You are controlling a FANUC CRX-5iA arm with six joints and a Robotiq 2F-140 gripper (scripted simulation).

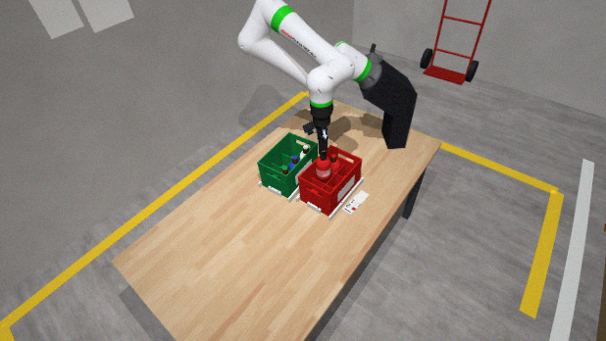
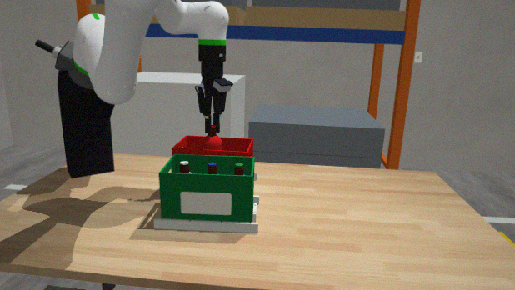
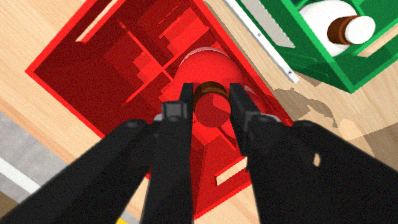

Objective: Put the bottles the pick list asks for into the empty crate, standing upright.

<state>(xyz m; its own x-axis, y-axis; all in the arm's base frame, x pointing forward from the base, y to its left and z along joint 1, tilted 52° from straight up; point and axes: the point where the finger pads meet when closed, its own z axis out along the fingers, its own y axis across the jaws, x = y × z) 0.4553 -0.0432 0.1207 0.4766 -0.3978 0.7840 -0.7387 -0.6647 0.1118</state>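
Now: the red crate 18 cm below my hand, 4 cm to the left of it and 1 cm ahead of it. The rest, counted from my hand: blue-label bottle (17 cm below, 15 cm to the right, 1 cm behind); red-capped bottle (17 cm below, 8 cm behind, 3 cm to the left); white-capped bottle (17 cm below, 13 cm to the right, 10 cm behind).
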